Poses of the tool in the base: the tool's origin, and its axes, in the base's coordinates. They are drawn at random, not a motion.
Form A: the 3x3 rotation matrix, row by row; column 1 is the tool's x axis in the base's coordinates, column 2 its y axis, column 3 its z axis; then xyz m. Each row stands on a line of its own.
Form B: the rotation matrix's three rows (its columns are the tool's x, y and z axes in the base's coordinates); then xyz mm. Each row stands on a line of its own. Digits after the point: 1 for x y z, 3 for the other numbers.
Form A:
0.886 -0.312 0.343
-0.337 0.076 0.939
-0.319 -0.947 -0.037
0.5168 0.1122 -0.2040
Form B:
0.886 -0.312 0.343
-0.337 0.076 0.939
-0.319 -0.947 -0.037
516.8 112.2 -204.0

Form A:
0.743 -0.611 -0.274
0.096 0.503 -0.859
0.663 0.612 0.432
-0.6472 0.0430 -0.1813
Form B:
0.743 -0.611 -0.274
0.096 0.503 -0.859
0.663 0.612 0.432
-647.2 43.0 -181.3

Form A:
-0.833 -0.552 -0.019
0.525 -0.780 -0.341
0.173 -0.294 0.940
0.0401 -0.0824 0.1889
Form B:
-0.833 -0.552 -0.019
0.525 -0.780 -0.341
0.173 -0.294 0.940
40.1 -82.4 188.9

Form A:
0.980 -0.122 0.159
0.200 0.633 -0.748
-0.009 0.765 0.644
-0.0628 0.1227 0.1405
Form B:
0.980 -0.122 0.159
0.200 0.633 -0.748
-0.009 0.765 0.644
-62.8 122.7 140.5

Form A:
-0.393 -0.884 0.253
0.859 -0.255 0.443
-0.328 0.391 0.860
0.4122 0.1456 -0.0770
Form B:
-0.393 -0.884 0.253
0.859 -0.255 0.443
-0.328 0.391 0.860
412.2 145.6 -77.0

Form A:
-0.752 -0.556 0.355
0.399 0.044 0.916
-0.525 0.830 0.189
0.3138 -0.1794 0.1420
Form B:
-0.752 -0.556 0.355
0.399 0.044 0.916
-0.525 0.830 0.189
313.8 -179.4 142.0

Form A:
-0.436 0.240 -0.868
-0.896 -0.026 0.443
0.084 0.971 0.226
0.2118 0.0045 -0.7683
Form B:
-0.436 0.240 -0.868
-0.896 -0.026 0.443
0.084 0.971 0.226
211.8 4.5 -768.3

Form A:
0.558 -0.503 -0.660
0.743 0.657 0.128
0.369 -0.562 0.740
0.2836 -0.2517 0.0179
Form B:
0.558 -0.503 -0.660
0.743 0.657 0.128
0.369 -0.562 0.740
283.6 -251.7 17.9

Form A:
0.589 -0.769 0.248
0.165 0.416 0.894
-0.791 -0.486 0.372
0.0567 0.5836 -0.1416
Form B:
0.589 -0.769 0.248
0.165 0.416 0.894
-0.791 -0.486 0.372
56.7 583.6 -141.6

